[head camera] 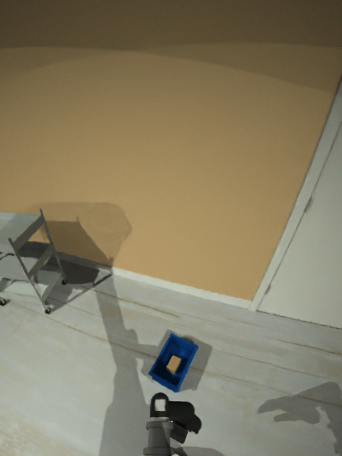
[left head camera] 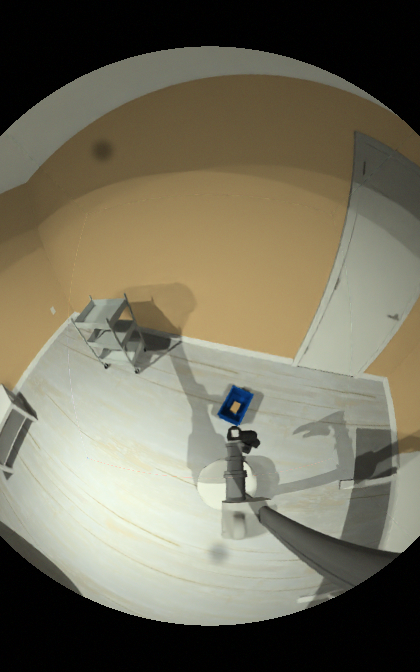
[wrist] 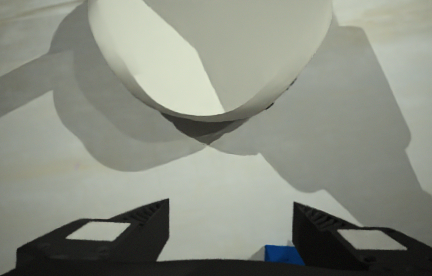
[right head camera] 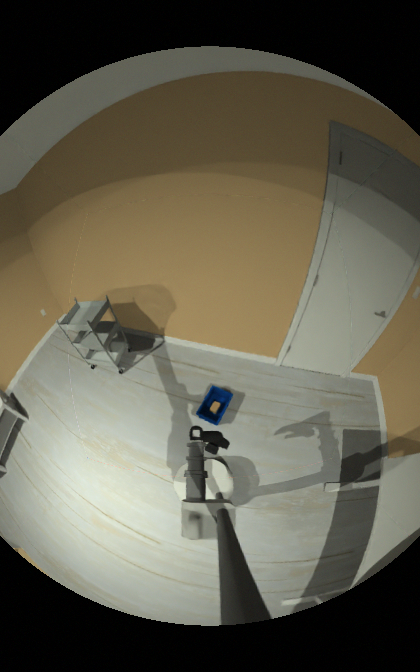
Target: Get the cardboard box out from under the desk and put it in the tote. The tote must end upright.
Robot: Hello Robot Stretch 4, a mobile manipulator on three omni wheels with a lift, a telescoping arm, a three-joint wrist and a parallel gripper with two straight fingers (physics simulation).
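Places are measured from the robot's base along level axes (x left, y back, z up), in millimetres.
Pixels of known places: gripper, fingertip midpoint: (wrist: 230, 219).
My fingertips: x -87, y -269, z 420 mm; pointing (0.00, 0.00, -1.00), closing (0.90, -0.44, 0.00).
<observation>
For each thing: its top centre in the pictures, then the offset to it from my fingertips.
- cardboard box, middle of its top: (head camera: 173, 362) (left head camera: 235, 406) dy -392, dx +1, dz -392 mm
- blue tote, middle of its top: (head camera: 174, 359) (left head camera: 235, 403) dy -390, dx +0, dz -327 mm
The cardboard box (head camera: 174, 364) (left head camera: 235, 407) (right head camera: 215, 406) lies on the bottom inside the blue tote (head camera: 188, 362) (left head camera: 243, 406) (right head camera: 223, 406). The tote stands upright on the floor with its opening up. A corner of the tote also shows at the bottom edge of the wrist view (wrist: 282, 254), partly behind a finger. My gripper (wrist: 230, 219) (head camera: 186, 420) is open and empty. It is above the floor, between the tote and my round base, clear of the tote. In the head views its fingers are too dark to tell apart.
My round white base (left head camera: 210, 485) (wrist: 165, 65) is near the gripper. A grey wheeled cart (head camera: 22, 220) (left head camera: 106, 312) stands by the wall at left. White furniture (left head camera: 6, 407) is at the left edge. A pale surface (left head camera: 407, 492) (right head camera: 400, 495) is at the right edge. A door (head camera: 315, 260) is right.
</observation>
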